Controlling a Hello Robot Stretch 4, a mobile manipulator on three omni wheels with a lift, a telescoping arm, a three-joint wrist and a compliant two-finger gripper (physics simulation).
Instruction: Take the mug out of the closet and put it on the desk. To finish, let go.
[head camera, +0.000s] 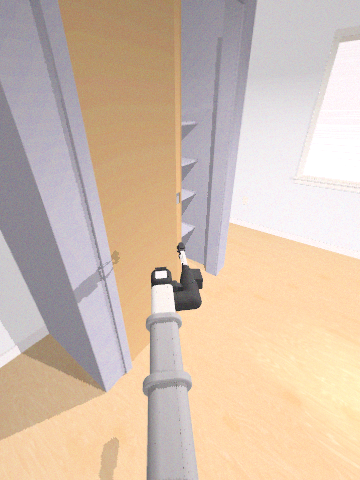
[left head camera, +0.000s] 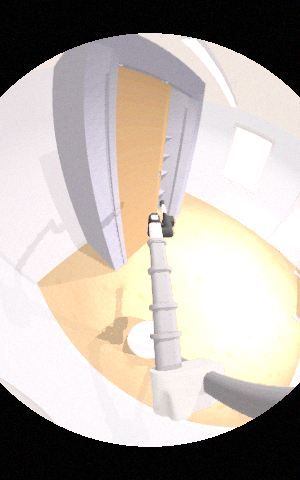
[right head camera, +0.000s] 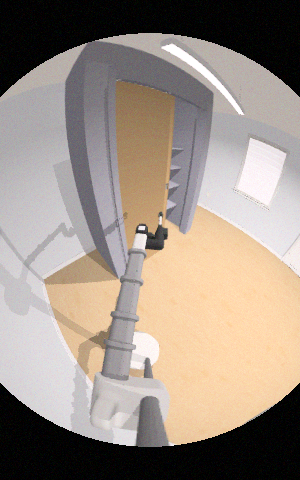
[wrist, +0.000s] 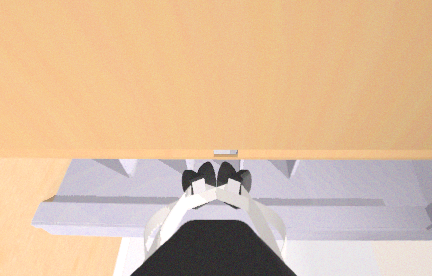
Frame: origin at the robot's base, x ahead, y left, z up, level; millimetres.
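Seen in the pictures: gripper, fingertip midpoint: (head camera: 180, 247) (left head camera: 161, 201) (right head camera: 160, 213) (wrist: 216, 176); robot's base, origin of the base link: (left head camera: 147, 338) (right head camera: 138, 349).
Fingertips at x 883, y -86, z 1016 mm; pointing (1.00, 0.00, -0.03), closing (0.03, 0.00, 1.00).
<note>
Pixels of each thing's top centre, then the offset from my fingertips to it. "spot": a spot on its surface instead.
- small metal recessed pull, surface spot: (wrist: 225, 152) (head camera: 177, 198) spot: dx +581, dy -48, dz +4 mm
- closet's right post, surface spot: (head camera: 220, 215) spot: dx +1008, dy -477, dz -337 mm
The closet (head camera: 60, 215) (left head camera: 70, 140) (right head camera: 95, 165) (wrist: 325, 227) is a tall lilac-grey cabinet. A wooden sliding door (head camera: 130, 150) (left head camera: 140, 150) (right head camera: 142, 150) (wrist: 215, 75) covers much of its opening, leaving a gap at the right side. A small metal recessed pull (head camera: 178, 198) (wrist: 225, 152) sits in the door's edge. My gripper (head camera: 181, 247) (left head camera: 162, 203) (right head camera: 160, 215) (wrist: 216, 176) is shut, its dark fingertips nearly together with nothing between them. It is at the gap, close to the door's edge and below the pull in the head view. The mug and the desk do not show.
Several closet shelves (head camera: 187, 194) (right head camera: 174, 185) show through the gap. The closet's right post (head camera: 220, 215) stands beside the gap. A window (head camera: 332, 115) (right head camera: 261, 170) is in the wall on the right. A round white object (left head camera: 141, 340) (right head camera: 146, 350) is beside my arm's base.
</note>
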